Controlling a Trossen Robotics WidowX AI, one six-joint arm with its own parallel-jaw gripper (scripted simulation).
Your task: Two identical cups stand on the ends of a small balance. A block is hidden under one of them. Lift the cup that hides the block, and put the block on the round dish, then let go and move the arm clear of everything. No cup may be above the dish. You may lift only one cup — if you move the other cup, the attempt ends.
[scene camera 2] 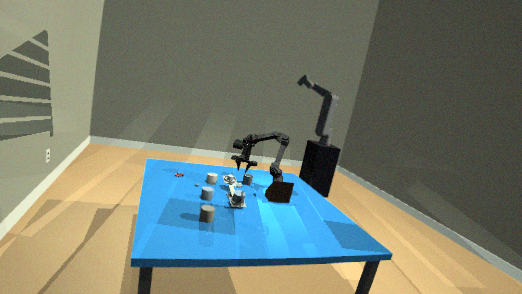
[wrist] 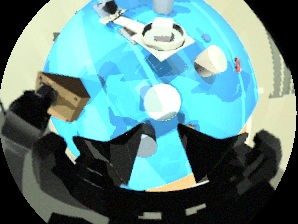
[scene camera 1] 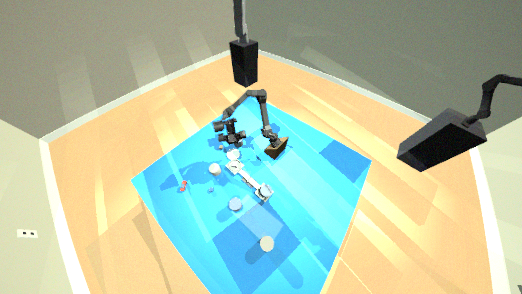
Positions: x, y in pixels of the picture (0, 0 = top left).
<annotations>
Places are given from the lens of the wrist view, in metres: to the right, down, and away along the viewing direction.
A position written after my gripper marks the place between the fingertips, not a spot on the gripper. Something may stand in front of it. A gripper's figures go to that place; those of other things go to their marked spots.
my gripper (wrist: 160, 126): 0.02, 0.02, 0.10
balance (wrist: 160, 49): 0.02, -0.10, 0.09
round dish (wrist: 162, 102): 0.04, -0.03, 0.18
The marked spots on the balance and the round dish are 0.12 m apart.
</annotations>
